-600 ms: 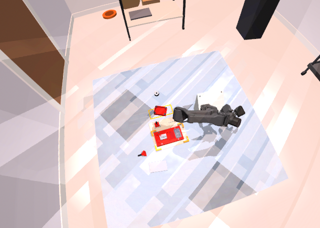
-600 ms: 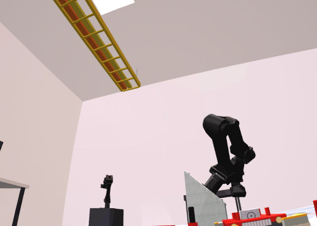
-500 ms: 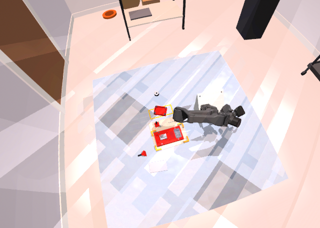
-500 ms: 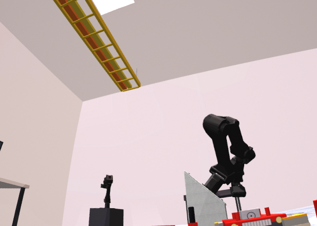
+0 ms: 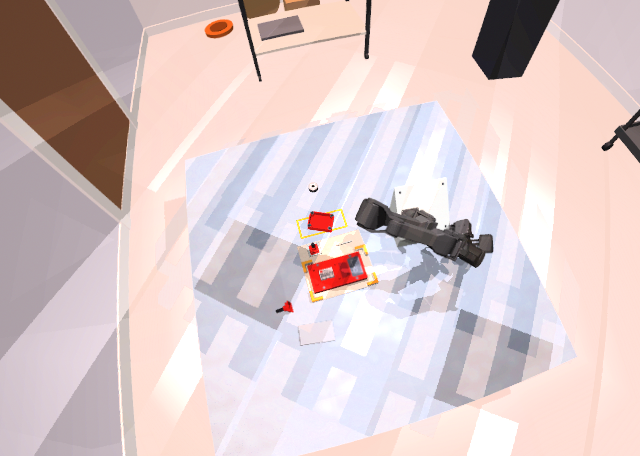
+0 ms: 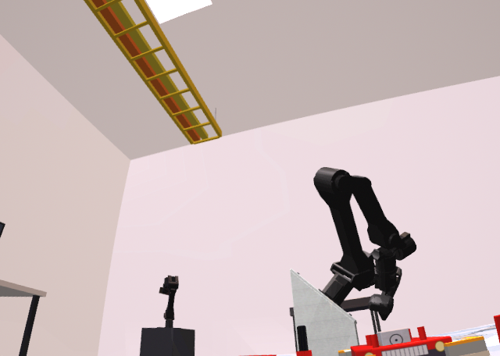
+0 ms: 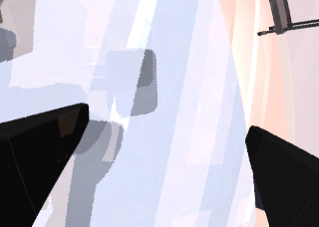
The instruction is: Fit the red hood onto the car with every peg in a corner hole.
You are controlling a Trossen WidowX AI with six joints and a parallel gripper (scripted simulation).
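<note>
Now: the red hood 52 cm ahead of my gripper tip, 25 cm to the right of it and 9 cm below it. From my gripper tip the other things lie so: grey engine block: 54 cm ahead, 3 cm to the right, 8 cm below; jig: 50 cm ahead, 6 cm to the right, 9 cm below.
</note>
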